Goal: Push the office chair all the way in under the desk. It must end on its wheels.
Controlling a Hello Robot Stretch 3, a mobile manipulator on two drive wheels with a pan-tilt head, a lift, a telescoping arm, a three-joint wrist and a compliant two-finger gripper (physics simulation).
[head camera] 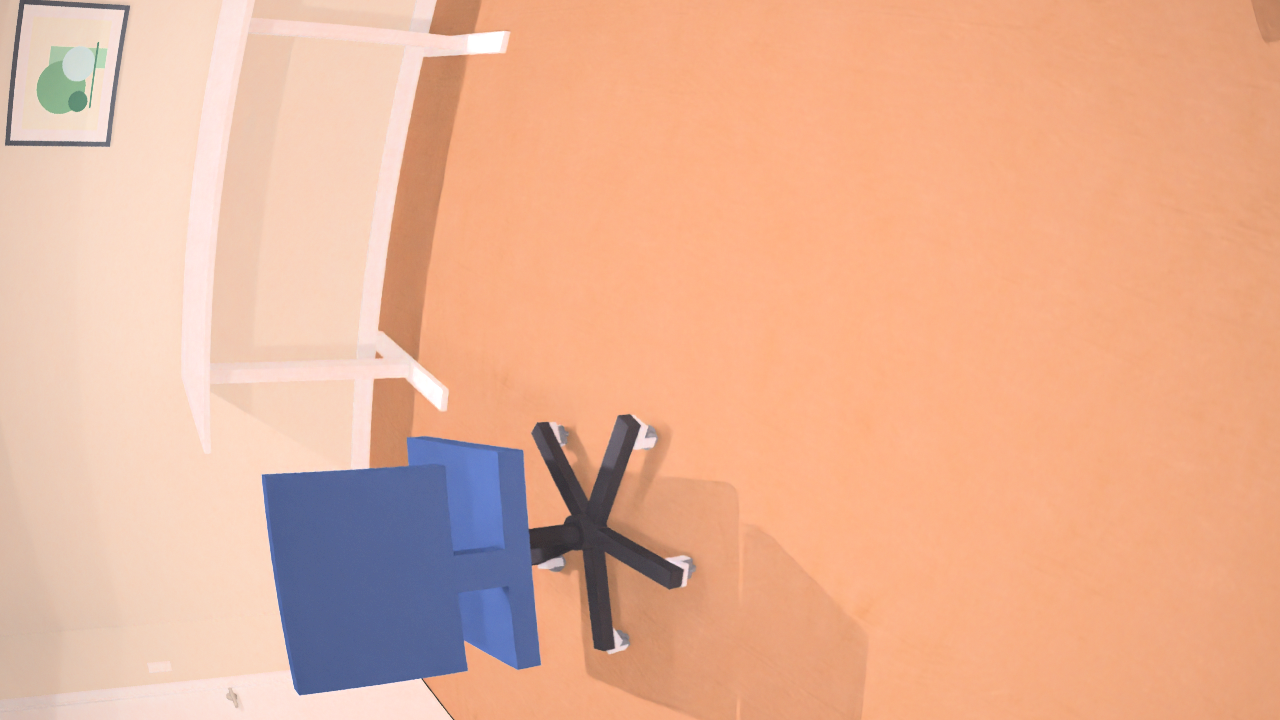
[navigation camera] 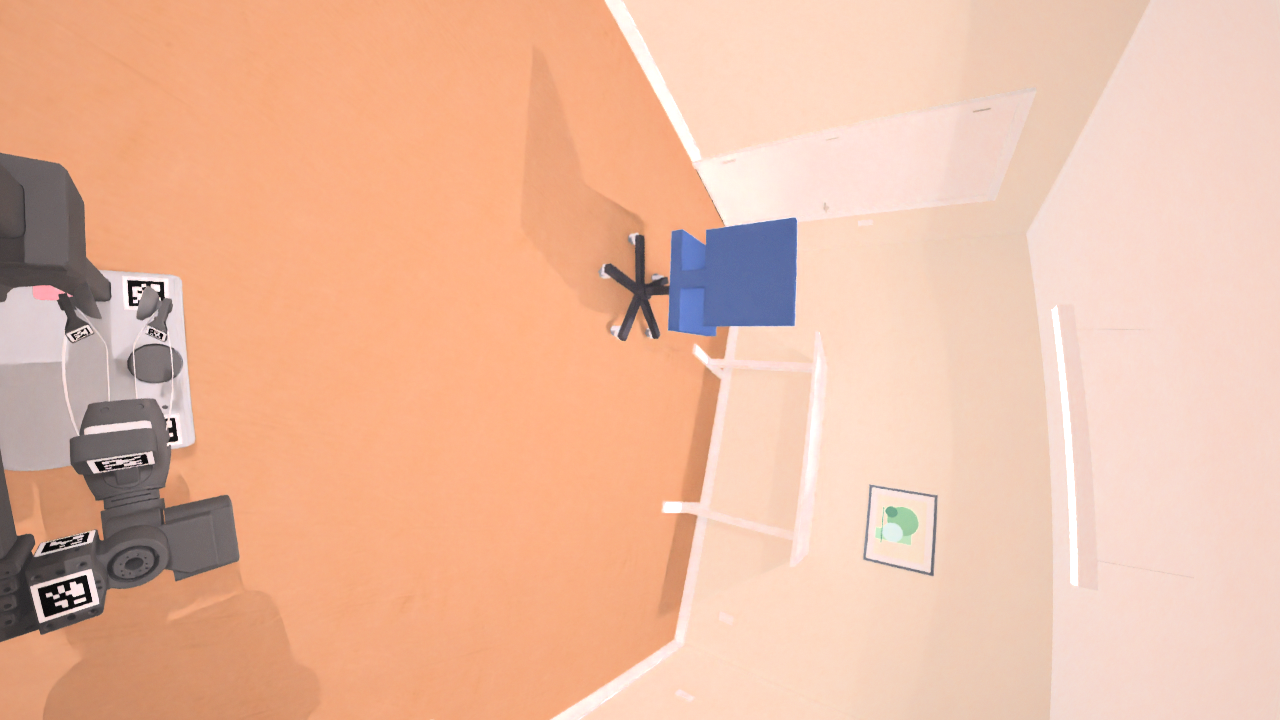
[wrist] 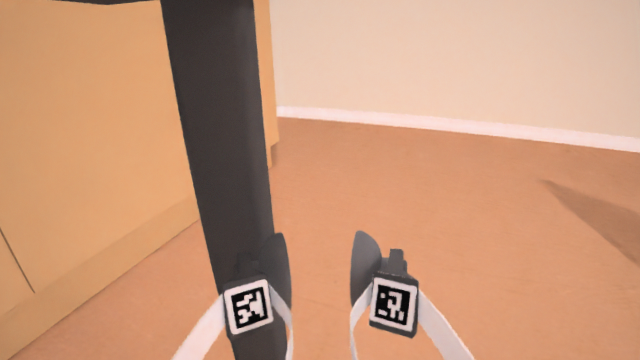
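Where they show: gripper, fingertip midpoint: [navigation camera: 118, 285] [wrist: 320, 257]; robot's base at its link origin: [navigation camera: 154, 360].
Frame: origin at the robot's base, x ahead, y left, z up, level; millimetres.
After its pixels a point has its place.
Observation:
The office chair [head camera: 366, 577] {y 285, x 1570, z 789 mm} [navigation camera: 750, 273] {y 300, x 1571, z 799 mm} has a blue seat and back and a black five-armed base with pale wheels. It stands upright on its wheels, its back towards the cameras. The white desk [head camera: 198, 268] {y -549, x 2780, z 950 mm} [navigation camera: 812, 438] {y -661, x 2624, z 950 mm} stands against the wall. The pictures are turned sideways; with them upright, the chair is left of the desk, near its left leg, and not between the legs. My gripper [navigation camera: 116, 305] {y 109, x -19, z 563 mm} [wrist: 320, 257] {y 109, x -19, z 563 mm} is open and empty, over my own base and far from the chair. It does not show in the head view.
A white door [navigation camera: 877, 165] {y 1258, x 3071, z 1306 mm} is in the wall left of the chair. A framed picture [head camera: 67, 73] {y -1348, x 3003, z 1547 mm} [navigation camera: 900, 529] {y -1353, x 3000, z 1556 mm} hangs above the desk. A wooden cabinet [wrist: 90, 110] {y 746, x -587, z 529 mm} stands behind my dark mast [wrist: 220, 120] {y 116, x -65, z 642 mm} in the wrist view, with a wall [wrist: 450, 60] {y 2206, x 930, z 495 mm} to the right.

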